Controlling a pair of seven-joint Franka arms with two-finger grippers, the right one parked.
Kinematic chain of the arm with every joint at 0, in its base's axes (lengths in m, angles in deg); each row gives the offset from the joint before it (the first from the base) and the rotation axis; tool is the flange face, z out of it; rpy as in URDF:
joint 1: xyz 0 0 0.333 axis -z
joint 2: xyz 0 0 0 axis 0.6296 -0.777 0
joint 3: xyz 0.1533 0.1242 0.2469 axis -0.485 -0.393 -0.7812
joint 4: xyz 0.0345 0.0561 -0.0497 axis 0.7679 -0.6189 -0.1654
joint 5: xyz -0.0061 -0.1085 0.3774 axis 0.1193 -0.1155 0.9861
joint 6: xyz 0 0 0 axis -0.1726 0.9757 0.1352
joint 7: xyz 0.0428 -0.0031 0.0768 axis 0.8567 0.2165 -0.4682
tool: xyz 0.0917 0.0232 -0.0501 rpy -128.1 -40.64 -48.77
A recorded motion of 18 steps. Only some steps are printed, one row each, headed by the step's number.
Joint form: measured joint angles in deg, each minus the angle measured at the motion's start. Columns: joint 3, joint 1, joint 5, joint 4, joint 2, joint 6, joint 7.
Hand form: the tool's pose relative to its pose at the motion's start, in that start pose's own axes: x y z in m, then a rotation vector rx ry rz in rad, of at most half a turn. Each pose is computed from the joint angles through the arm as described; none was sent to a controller.
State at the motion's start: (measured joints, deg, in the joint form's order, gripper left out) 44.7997 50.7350 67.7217 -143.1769 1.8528 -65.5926 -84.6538
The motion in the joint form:
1: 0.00 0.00 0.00 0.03 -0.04 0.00 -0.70
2: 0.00 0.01 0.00 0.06 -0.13 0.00 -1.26
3: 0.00 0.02 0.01 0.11 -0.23 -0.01 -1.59
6: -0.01 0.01 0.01 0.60 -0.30 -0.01 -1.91
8: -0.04 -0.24 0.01 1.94 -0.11 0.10 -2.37
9: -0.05 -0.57 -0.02 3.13 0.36 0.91 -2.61
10: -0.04 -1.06 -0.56 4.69 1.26 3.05 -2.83
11: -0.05 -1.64 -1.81 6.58 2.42 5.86 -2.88
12: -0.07 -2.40 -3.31 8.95 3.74 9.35 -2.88
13: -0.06 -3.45 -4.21 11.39 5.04 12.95 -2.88
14: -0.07 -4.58 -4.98 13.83 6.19 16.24 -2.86
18: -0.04 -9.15 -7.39 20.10 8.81 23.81 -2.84
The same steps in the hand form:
1: 0.0001 0.0000 0.0002 -0.0002 -0.0003 -0.0124
2: 0.0000 0.0002 0.0009 -0.0002 -0.0014 -0.0221
3: 0.0001 0.0004 0.0015 -0.0005 -0.0022 -0.0277
6: 0.0031 0.0007 -0.0010 -0.0046 0.0034 -0.0364
8: 0.0132 -0.0009 -0.0117 -0.0151 0.0238 -0.0572
9: 0.0222 -0.0046 -0.0233 -0.0160 0.0390 -0.0750
10: 0.0328 -0.0114 -0.0401 -0.0079 0.0466 -0.1036
11: 0.0443 -0.0204 -0.0612 -0.0016 0.0475 -0.1407
12: 0.0570 -0.0323 -0.0869 0.0046 0.0458 -0.1848
13: 0.0698 -0.0479 -0.1133 0.0153 0.0481 -0.2273
14: 0.0816 -0.0647 -0.1390 0.0224 0.0516 -0.2691
18: 0.1113 -0.1268 -0.2034 0.0200 0.0550 -0.4035

